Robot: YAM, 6 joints.
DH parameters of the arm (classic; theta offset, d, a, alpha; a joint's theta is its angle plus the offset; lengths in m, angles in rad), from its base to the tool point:
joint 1: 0 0.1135 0.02 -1.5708
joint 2: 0 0 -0.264 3.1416
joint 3: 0.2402 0 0.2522 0
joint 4: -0.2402 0 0.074 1.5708
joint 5: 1.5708 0 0 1.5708
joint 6: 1.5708 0.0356 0 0
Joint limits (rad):
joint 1: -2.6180..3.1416
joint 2: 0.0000..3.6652
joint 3: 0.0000..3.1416
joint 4: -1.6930..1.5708
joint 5: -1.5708..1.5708
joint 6: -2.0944..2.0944
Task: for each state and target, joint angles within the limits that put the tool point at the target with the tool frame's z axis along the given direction. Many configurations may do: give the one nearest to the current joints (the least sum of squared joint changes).
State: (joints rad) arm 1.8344 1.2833 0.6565 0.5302 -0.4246 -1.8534
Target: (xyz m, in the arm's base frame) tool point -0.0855 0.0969 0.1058 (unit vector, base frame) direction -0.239 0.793 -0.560
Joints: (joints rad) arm 2.4133 0.7150 0.0019 0.0426 0.4476 -1.8534
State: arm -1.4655 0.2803 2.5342 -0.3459 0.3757 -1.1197
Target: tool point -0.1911 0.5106 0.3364 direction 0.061 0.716 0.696
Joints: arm -1.1917 0.1684 2.6643 -0.1795 -0.3274 -1.1197
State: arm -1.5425 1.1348 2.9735 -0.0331 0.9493 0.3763
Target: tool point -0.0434 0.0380 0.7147 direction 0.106 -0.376 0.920
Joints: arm -0.8281 1.2259 2.6627 -0.2283 0.1772 0.3763
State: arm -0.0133 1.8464 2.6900 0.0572 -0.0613 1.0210
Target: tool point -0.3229 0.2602 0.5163 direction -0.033 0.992 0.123
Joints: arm -0.6101 0.9620 3.1404 0.7595 -0.9174 1.0210
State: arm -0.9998 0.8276 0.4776 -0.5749 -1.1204 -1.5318
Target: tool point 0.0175 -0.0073 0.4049 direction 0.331 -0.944 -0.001
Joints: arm -1.7850 0.2939 1.0748 -0.7820 -0.5515 -1.5318
